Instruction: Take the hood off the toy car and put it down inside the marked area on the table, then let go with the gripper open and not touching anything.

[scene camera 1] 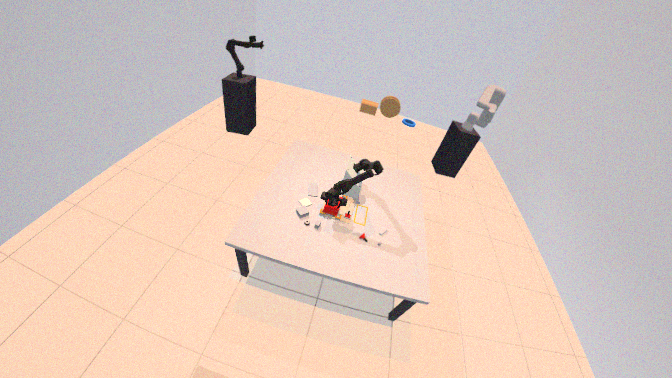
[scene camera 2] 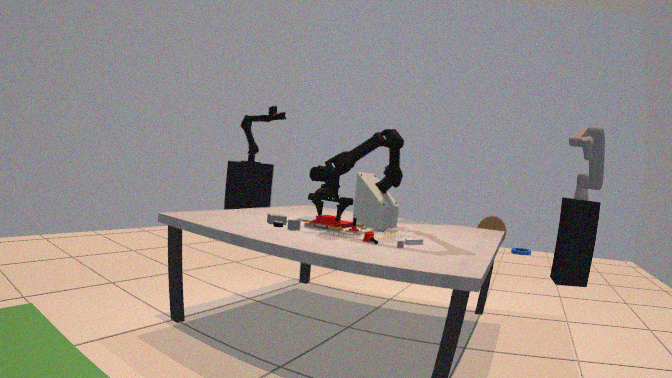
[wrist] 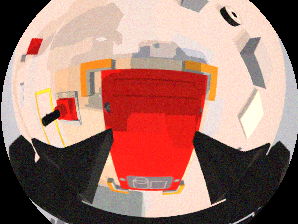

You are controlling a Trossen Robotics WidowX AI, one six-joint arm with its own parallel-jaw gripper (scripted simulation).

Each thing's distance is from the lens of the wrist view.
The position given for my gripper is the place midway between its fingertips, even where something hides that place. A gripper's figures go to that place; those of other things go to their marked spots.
my gripper (wrist: pixel 153 134): 0.10 m
red hood (wrist: pixel 153 124): 0.08 m
